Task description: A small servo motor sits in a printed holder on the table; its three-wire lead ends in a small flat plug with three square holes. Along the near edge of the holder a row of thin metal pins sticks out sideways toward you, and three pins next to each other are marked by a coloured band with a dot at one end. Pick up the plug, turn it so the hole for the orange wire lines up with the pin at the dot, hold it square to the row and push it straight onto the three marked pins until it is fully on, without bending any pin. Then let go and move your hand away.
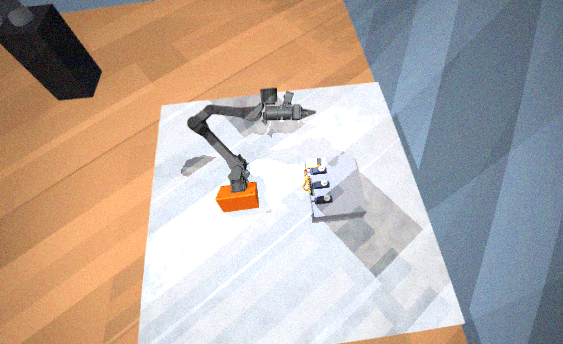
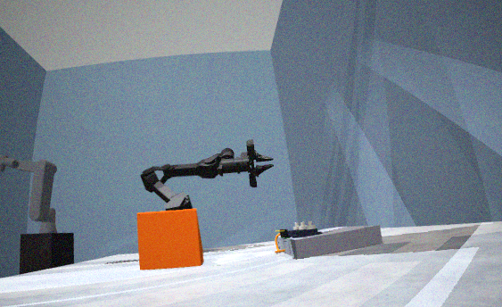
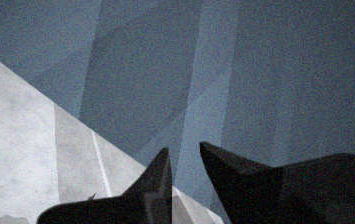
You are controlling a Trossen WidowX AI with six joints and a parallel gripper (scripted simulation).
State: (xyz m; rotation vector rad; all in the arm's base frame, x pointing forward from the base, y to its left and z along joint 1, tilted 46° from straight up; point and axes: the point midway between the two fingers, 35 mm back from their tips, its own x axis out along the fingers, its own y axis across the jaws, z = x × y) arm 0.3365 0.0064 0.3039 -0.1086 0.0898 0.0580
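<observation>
My gripper tip is 3 cm past the red band, 18 cm to the left of it and 26 cm above it. The rest, counted from my gripper tip: grey printed holder: 13 cm ahead, 20 cm to the right, 31 cm below.
</observation>
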